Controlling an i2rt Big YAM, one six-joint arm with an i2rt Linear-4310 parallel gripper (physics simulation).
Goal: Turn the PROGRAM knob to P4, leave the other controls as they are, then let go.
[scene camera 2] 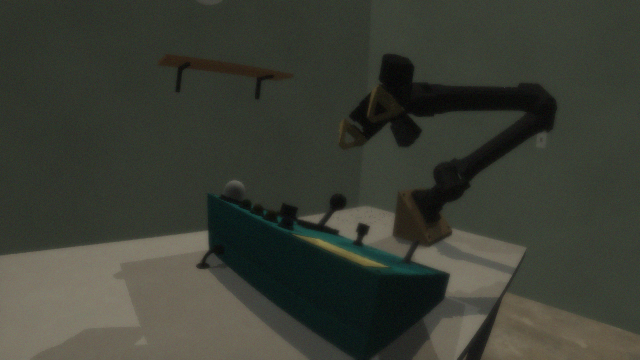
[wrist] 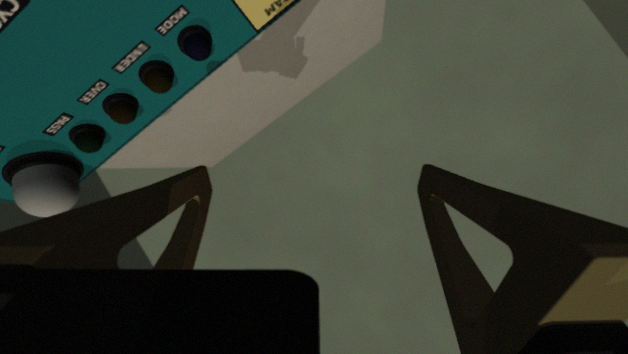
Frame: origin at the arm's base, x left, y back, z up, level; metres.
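Where they show: gripper, between the fingertips: (scene camera 2: 354, 134) (wrist: 314, 177); arm's base, origin of its link: (scene camera 2: 424, 207).
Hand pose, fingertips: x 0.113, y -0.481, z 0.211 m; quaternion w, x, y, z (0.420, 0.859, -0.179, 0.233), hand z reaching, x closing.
Things, the pixels of their top centre, and the offset from my fingertips. "spot": a spot on its surface instead.
- black square-topped knob, centre of its top: (scene camera 2: 288, 202) dz -0.184, dx -0.245, dy +0.030 m
- yellow strip, a spot on its surface: (wrist: 265, 10) spot: dz -0.163, dx +0.036, dy -0.131 m
- smaller black knob, centre of its top: (scene camera 2: 363, 223) dz -0.176, dx -0.006, dy +0.055 m
- white dome, a spot on its surface: (wrist: 47, 190) (scene camera 2: 244, 188) spot: dz -0.137, dx -0.225, dy -0.108 m
- MODE label, a spot on its surface: (wrist: 196, 43) spot: dz -0.157, dx -0.030, dy -0.102 m
- ball-topped lever, centre of its top: (scene camera 2: 338, 193) dz -0.142, dx -0.129, dy +0.094 m
- thin metal lever, centre of its top: (scene camera 2: 413, 240) dz -0.181, dx +0.113, dy +0.068 m
A teal control panel (scene camera 2: 300, 280) (wrist: 30, 75) stands on the table, with several controls along its sloped top. A black square-topped knob (scene camera 2: 288, 215) stands beside a yellow strip (scene camera 2: 342, 250) (wrist: 265, 10), and a smaller black knob (scene camera 2: 362, 233) stands farther right. Their labels cannot be read in the scene view, so I cannot tell which is the PROGRAM knob or its setting. The wrist view shows part of a word ending in "RAM" on the yellow strip. My gripper (scene camera 2: 356, 132) (wrist: 314, 177) is open and empty, high above the panel and apart from it.
A white dome (scene camera 2: 234, 190) (wrist: 47, 190) and several round buttons, including one by the MODE label (wrist: 196, 43), line the panel. A ball-topped lever (scene camera 2: 338, 201) and a thin metal lever (scene camera 2: 411, 252) stick up. A wall shelf (scene camera 2: 225, 67) hangs behind.
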